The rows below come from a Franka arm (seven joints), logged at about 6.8 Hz.
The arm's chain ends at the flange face. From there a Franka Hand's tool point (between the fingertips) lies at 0.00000 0.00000 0.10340 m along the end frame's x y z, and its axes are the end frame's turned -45 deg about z.
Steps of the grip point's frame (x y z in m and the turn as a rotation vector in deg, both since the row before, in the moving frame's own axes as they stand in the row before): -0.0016 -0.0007 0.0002 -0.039 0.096 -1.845; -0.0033 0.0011 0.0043 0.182 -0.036 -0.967; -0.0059 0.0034 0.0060 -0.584 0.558 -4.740; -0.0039 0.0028 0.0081 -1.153 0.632 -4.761; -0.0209 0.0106 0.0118 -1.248 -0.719 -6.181; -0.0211 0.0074 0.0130 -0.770 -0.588 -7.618
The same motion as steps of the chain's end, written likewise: -0.0018 0.0007 0.0002 0.040 0.095 -1.845; -0.0013 0.0033 0.0043 0.103 -0.154 -0.967; -0.0032 0.0066 0.0060 -0.018 0.808 -4.740; -0.0031 0.0042 0.0081 -0.368 1.262 -4.761; -0.0081 0.0198 0.0118 -1.391 0.374 -6.181; -0.0100 0.0184 0.0130 -0.960 0.129 -7.618
